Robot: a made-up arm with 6 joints. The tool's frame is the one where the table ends.
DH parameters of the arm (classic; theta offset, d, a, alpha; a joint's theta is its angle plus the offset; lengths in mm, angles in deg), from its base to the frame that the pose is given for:
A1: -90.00 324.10 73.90 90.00
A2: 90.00 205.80 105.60 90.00
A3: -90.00 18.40 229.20 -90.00
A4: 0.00 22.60 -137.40 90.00
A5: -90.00 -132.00 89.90 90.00
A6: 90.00 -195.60 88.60 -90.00
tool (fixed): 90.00 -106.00 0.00 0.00
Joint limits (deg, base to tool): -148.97..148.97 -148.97..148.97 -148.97..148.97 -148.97..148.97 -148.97..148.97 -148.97..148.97
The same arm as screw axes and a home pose.
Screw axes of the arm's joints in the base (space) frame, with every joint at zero. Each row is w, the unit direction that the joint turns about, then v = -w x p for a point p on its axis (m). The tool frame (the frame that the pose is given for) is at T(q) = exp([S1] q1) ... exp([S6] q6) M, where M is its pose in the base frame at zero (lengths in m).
S1: w 0 0 1 v 0 0 0
S2: w -1 0 0 v 0 -0.3241 -0.0739
S3: w 0 -1 0 v 0.4297 0 0.2058
S4: w 0 0 1 v -0.0923 -0.0234 0
S5: w 0 -1 0 v 0.4523 0 0.114
S6: w -1 0 0 v 0 -0.3624 0.0397
M =
1 0 0 0.0816
0 1 0 -0.0489
0 0 1 0.2564
0 0 0 1
Joint limits (deg, base to tool): -148.97..148.97 -148.97..148.97 -148.97..148.97 -148.97..148.97 -148.97..148.97 -148.97..148.97

